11 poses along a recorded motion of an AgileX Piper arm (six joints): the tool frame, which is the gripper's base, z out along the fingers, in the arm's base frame.
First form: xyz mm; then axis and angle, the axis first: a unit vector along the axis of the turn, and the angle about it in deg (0 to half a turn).
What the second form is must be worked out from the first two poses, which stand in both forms.
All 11 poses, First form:
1: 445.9 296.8 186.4 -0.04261 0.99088 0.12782 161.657
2: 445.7 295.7 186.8 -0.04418 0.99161 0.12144 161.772
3: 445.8 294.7 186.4 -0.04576 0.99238 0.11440 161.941
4: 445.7 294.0 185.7 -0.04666 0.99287 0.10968 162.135
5: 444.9 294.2 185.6 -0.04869 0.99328 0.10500 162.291
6: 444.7 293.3 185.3 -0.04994 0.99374 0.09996 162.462
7: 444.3 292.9 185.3 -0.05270 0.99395 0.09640 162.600
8: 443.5 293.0 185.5 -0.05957 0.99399 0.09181 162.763
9: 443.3 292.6 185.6 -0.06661 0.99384 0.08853 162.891
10: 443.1 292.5 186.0 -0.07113 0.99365 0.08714 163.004
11: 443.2 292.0 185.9 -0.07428 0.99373 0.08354 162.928
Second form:
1: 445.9 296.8 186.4 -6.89 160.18 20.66
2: 445.7 295.7 186.8 -7.15 160.42 19.65
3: 445.8 294.7 186.4 -7.41 160.71 18.53
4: 445.7 294.0 185.7 -7.57 160.98 17.78
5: 444.9 294.2 185.6 -7.90 161.20 17.04
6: 444.7 293.3 185.3 -8.11 161.44 16.24
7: 444.3 292.9 185.3 -8.57 161.62 15.67
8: 443.5 293.0 185.5 -9.70 161.79 14.94
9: 443.3 292.6 185.6 -10.85 161.89 14.42
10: 443.1 292.5 186.0 -11.59 161.97 14.20
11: 443.2 292.0 185.9 -12.10 161.91 13.61
